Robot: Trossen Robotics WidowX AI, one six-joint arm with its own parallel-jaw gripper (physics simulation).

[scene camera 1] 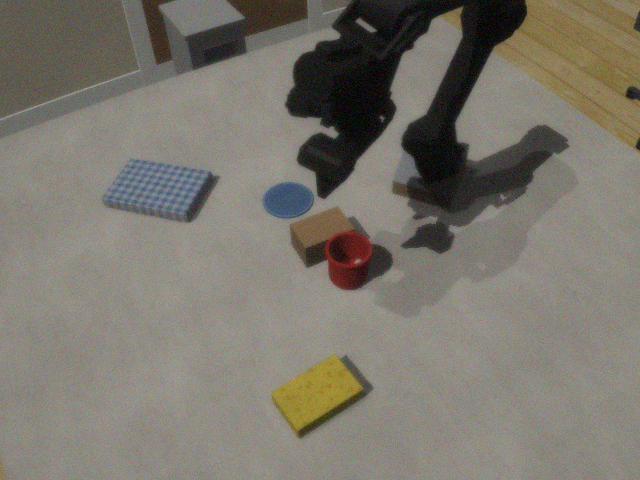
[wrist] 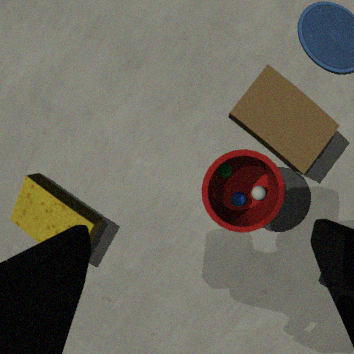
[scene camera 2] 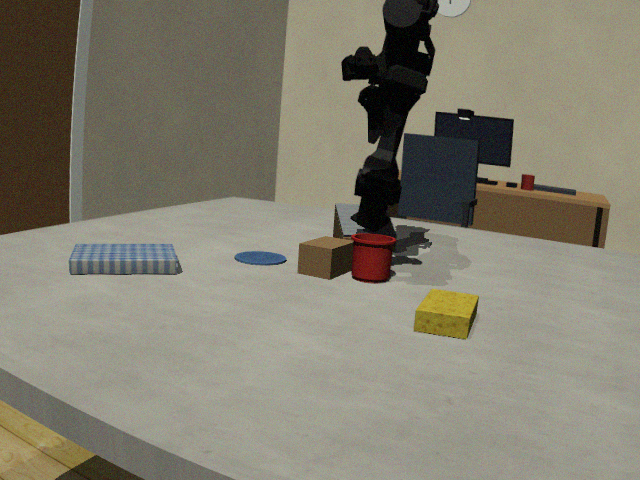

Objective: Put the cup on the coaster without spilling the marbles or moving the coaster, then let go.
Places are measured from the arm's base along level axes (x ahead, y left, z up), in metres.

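Where they show: gripper, between the fingertips: point(wrist: 204, 236) point(scene camera 2: 378, 140); arm's base, origin of its link: point(scene camera 1: 436, 164) point(scene camera 2: 370, 219).
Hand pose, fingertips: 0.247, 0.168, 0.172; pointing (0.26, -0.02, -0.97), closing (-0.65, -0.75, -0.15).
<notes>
Things, the pixels of their top centre, and the offset from my fingertips, as dx, dy, dz.
- red cup, centre of its top: point(wrist: 243, 191) point(scene camera 1: 348, 248) point(scene camera 2: 373, 237) -0.025, -0.011, -0.160
- blue coaster, centre of its top: point(wrist: 334, 34) point(scene camera 2: 260, 256) point(scene camera 1: 287, 198) +0.027, -0.217, -0.226
- brown block, centre of its top: point(wrist: 286, 118) point(scene camera 1: 322, 226) point(scene camera 2: 328, 242) -0.003, -0.087, -0.179
- yellow sponge, centre of its top: point(wrist: 47, 221) point(scene camera 2: 449, 301) point(scene camera 1: 317, 390) +0.085, +0.191, -0.200
- blue checked cloth, centre of its top: point(scene camera 2: 123, 251) point(scene camera 1: 156, 184) +0.263, -0.313, -0.205
The red cup point(scene camera 1: 348, 273) point(scene camera 2: 371, 260) point(wrist: 210, 210) stands upright on the table, close beside the brown block. In the wrist view a white, a blue and a green marble lie inside it. The blue coaster point(scene camera 1: 287, 199) point(scene camera 2: 260, 257) point(wrist: 331, 37) lies flat on the table, beyond the block from the cup. My gripper point(wrist: 204, 236) is open and empty, high above the table. In the wrist view the cup shows between and ahead of the two fingers, nearer the right one. In scene camera 1 one fingertip shows clearly; the other is hard to make out.
The brown block point(scene camera 1: 320, 227) point(scene camera 2: 323, 257) point(wrist: 285, 117) stands between cup and coaster. A yellow sponge point(scene camera 1: 317, 392) point(scene camera 2: 447, 310) point(wrist: 50, 210) lies on the table. A blue checked cloth point(scene camera 1: 157, 188) point(scene camera 2: 124, 258) lies beyond the coaster. Another box point(scene camera 1: 405, 173) point(scene camera 2: 342, 222) is partly hidden behind the arm.
</notes>
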